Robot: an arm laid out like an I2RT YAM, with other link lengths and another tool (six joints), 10 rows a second.
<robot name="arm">
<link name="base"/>
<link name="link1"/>
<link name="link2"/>
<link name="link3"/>
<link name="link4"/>
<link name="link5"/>
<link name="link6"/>
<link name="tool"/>
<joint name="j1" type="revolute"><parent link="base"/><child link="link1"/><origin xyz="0.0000 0.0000 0.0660" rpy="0.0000 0.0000 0.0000"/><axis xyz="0 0 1"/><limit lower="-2.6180" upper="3.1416"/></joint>
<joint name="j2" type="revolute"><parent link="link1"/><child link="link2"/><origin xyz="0.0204 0.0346 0.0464" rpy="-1.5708 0.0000 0.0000"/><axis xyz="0 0 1"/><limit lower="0.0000" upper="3.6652"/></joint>
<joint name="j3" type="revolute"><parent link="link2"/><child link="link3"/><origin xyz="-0.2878 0.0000 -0.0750" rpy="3.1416 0.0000 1.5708"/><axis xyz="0 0 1"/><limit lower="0.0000" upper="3.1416"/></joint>
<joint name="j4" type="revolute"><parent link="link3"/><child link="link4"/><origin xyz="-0.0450 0.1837 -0.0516" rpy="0.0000 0.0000 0.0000"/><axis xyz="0 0 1"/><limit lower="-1.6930" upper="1.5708"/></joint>
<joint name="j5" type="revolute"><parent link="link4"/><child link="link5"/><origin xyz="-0.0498 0.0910 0.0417" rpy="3.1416 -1.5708 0.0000"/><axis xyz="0 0 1"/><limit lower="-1.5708" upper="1.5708"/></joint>
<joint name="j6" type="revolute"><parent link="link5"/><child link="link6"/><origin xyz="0.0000 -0.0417 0.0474" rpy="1.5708 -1.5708 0.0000"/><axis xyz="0 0 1"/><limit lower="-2.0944" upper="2.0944"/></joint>
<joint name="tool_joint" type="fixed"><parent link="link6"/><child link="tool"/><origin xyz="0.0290 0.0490 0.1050" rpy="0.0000 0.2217 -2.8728"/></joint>
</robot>
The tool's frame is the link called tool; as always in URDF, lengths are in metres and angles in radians.
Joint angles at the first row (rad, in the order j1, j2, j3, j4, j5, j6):
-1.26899 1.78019 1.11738 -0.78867 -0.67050 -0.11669
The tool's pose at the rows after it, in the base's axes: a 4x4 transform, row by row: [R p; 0 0 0 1], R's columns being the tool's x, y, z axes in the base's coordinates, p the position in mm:
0.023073 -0.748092 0.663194 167.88; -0.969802 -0.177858 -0.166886 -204.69; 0.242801 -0.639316 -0.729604 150.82; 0 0 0 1
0.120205 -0.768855 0.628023 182.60; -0.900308 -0.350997 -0.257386 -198.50; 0.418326 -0.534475 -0.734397 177.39; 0 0 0 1
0.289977 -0.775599 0.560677 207.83; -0.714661 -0.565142 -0.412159 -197.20; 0.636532 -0.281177 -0.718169 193.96; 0 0 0 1
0.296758 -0.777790 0.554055 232.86; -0.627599 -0.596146 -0.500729 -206.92; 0.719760 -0.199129 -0.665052 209.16; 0 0 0 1
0.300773 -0.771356 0.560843 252.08; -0.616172 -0.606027 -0.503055 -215.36; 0.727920 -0.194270 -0.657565 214.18; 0 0 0 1
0.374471 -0.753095 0.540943 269.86; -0.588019 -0.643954 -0.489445 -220.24; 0.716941 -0.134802 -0.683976 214.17; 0 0 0 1
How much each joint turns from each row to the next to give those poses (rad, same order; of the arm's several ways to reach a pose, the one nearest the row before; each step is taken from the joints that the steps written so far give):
0.00809 -0.05018 0.01172 0.00948 -0.00682 0.02774
0.11588 -0.11500 0.08565 -0.04637 0.13986 -0.00010
0.21489 -0.08080 0.09366 0.00405 0.29408 -0.02949
0.09935 0.00453 0.06914 0.03445 0.12849 0.03537
0.03203 0.05927 0.08098 -0.00966 0.01794 0.01456
0.04981 0.08866 0.13582 -0.08266 0.04869 -0.02991

